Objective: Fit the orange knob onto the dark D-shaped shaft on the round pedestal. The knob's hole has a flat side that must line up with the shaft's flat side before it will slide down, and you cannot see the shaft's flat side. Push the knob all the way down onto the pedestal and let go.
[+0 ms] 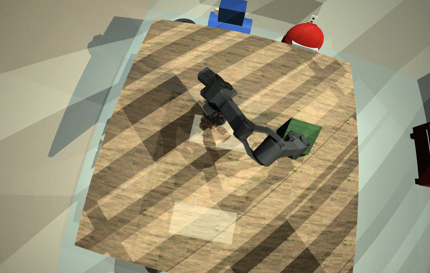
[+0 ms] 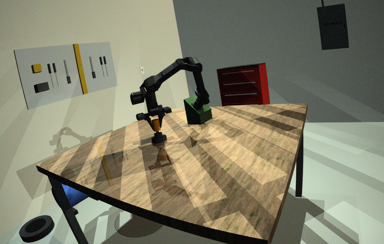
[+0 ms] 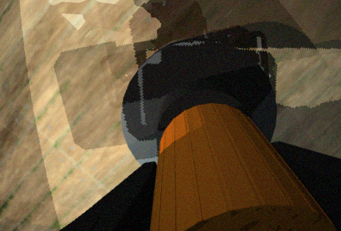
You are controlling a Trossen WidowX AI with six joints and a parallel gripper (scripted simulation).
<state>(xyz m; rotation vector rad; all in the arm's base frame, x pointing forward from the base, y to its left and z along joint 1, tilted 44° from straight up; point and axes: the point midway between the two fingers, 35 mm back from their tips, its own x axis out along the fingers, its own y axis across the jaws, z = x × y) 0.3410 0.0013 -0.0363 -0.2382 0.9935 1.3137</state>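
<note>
My gripper tip is now 20 mm below the orange knob. Also, from my gripper tip: shaft: 40 mm below.
</note>
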